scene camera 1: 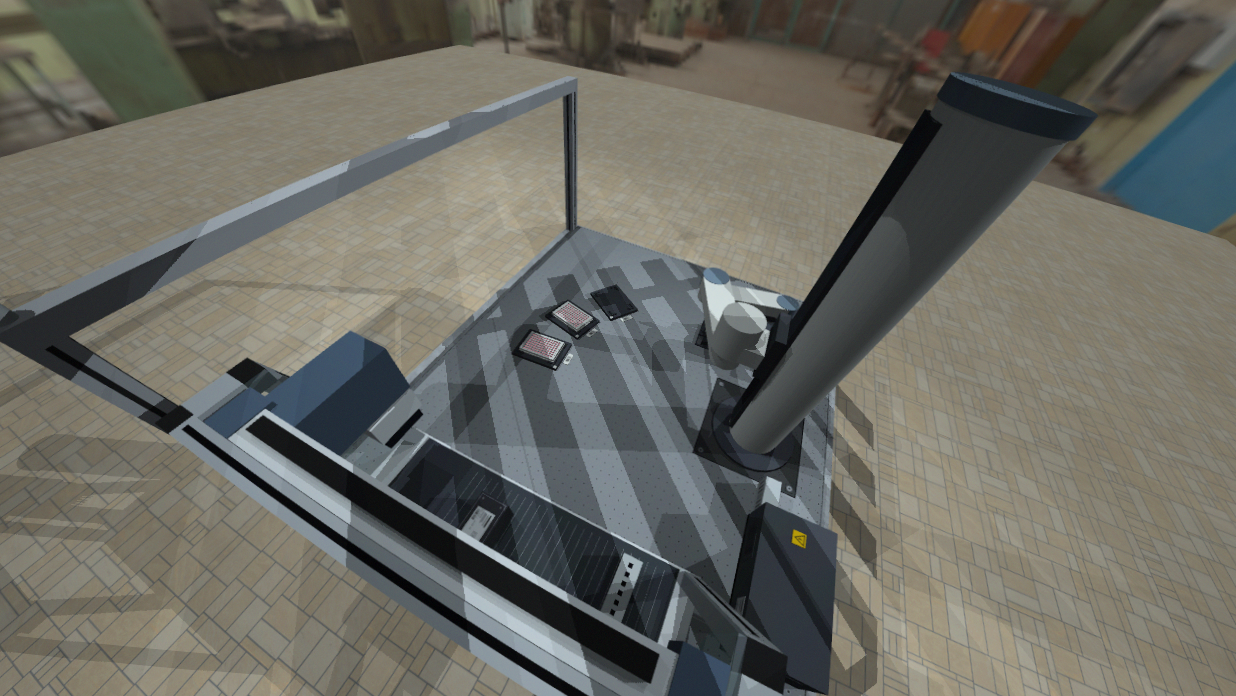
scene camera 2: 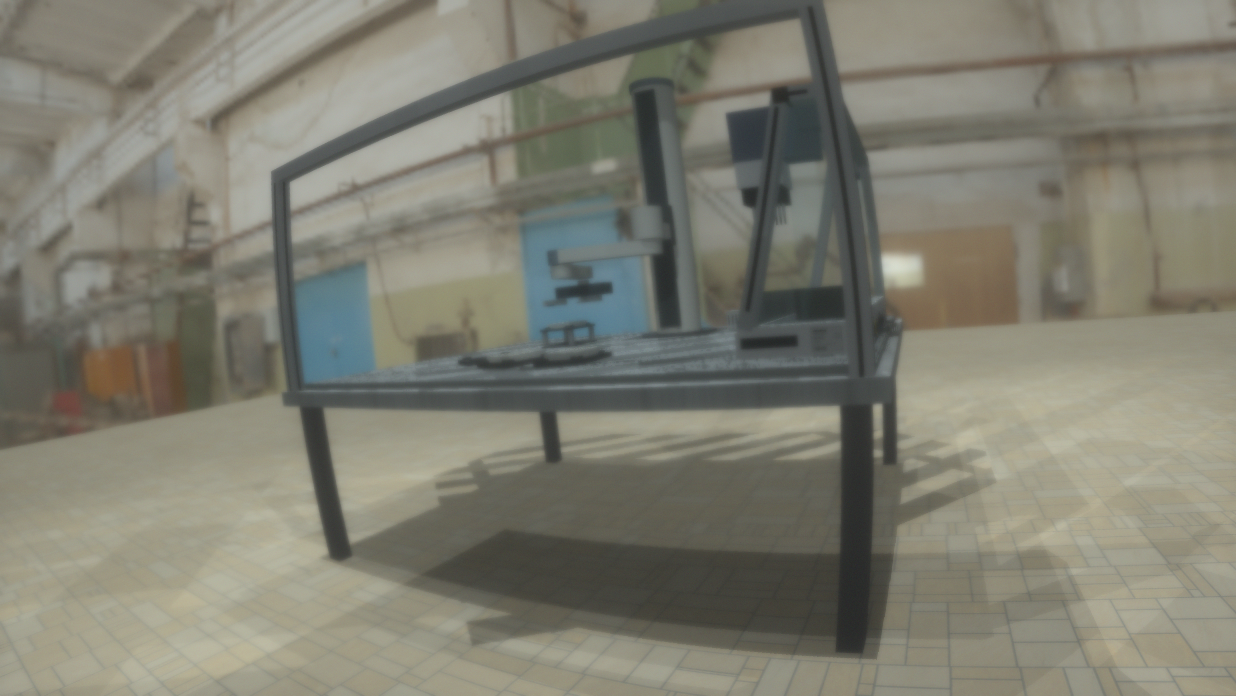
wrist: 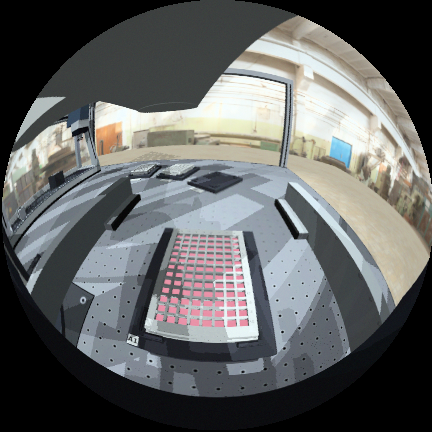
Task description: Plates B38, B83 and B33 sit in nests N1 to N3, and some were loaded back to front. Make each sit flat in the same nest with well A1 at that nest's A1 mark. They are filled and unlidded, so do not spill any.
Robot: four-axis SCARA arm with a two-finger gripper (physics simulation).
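Observation:
A white plate with pink-filled wells [wrist: 202, 280] lies flat in a dark nest [wrist: 265, 325] below my gripper; that nest's A1 mark [wrist: 132, 340] is at its near left corner. My gripper [wrist: 205, 187] [scene camera 2: 568, 301] is open and empty above it, with the fingers apart on both sides. Two more filled plates sit in nests: one plate [scene camera 1: 543, 346] [wrist: 145, 170], and beside it another plate [scene camera 1: 572, 317] [wrist: 178, 170]. A dark nest [scene camera 1: 614, 302] [wrist: 216, 181] next to them is empty. The arm hides the near plate in scene camera 1. Plate names and well letters are unreadable.
The arm [scene camera 1: 739, 332] reaches from the tall column [scene camera 1: 873, 268] [scene camera 2: 680, 207]. A blue gantry head [scene camera 1: 337, 393] [scene camera 2: 769, 138] and a dark box with a warning sign [scene camera 1: 791, 596] stand on the table. A small raised stand [scene camera 2: 568, 325] shows blurred under the gripper.

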